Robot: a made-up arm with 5 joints.
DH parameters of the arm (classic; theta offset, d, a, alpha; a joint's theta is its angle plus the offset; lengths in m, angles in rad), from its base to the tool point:
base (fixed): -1.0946 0 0.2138 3.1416
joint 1: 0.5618 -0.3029 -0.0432 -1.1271
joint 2: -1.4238 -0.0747 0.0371 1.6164
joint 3: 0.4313 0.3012 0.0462 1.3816
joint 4: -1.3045 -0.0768 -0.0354 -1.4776
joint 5: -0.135 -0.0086 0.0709 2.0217
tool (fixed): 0.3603 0.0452 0 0
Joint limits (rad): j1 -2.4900..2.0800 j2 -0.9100..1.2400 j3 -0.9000..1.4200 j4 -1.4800..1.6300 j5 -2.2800..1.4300
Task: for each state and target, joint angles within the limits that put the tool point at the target. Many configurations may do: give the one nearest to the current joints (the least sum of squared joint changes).
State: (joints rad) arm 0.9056 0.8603 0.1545 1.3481 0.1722
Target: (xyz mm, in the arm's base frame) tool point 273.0 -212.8 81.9
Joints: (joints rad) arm 0.9048 0.8093 0.2816 1.0243 0.2298
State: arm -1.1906 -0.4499 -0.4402 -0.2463 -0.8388
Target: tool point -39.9 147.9 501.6
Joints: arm -0.4558 -0.8251 -0.5303 -0.4395 -1.2171
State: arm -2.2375 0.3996 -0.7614 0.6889 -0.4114
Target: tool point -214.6 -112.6 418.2
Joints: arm -1.5696 -0.6024 -0.8233 0.6165 -0.6708
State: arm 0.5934 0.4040 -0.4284 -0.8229 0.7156
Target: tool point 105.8 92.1 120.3
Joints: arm -0.2635 0.3286 -0.6199 -1.4800 1.1380
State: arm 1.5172 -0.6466 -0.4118 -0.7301 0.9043
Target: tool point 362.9 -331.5 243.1
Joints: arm 1.9018 -0.1290 -0.6117 -0.6790 0.9330
